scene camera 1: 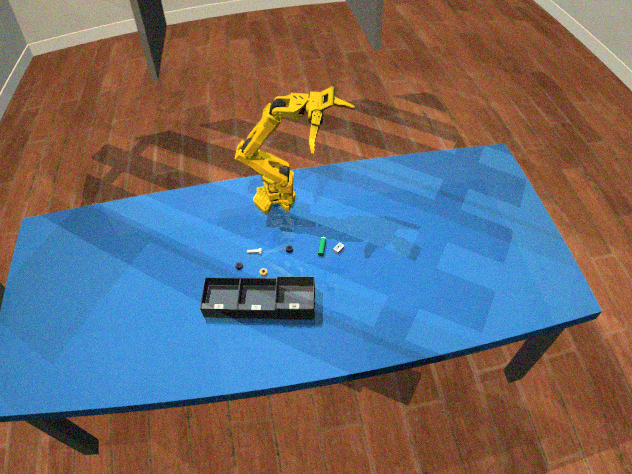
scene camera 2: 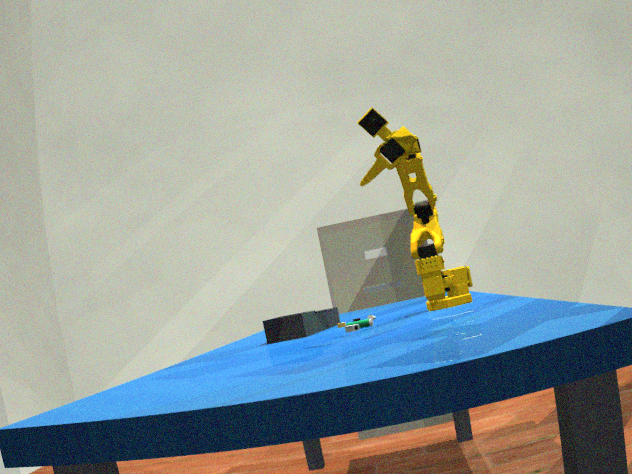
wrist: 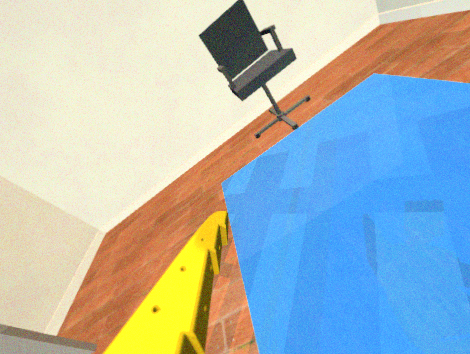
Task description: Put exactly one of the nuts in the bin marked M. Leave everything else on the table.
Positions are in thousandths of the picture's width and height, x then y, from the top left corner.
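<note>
Black three-compartment bin (scene camera 1: 453, 628), also visible to me at (scene camera 2: 477, 687); in the wrist view the bin is out of frame.
</note>
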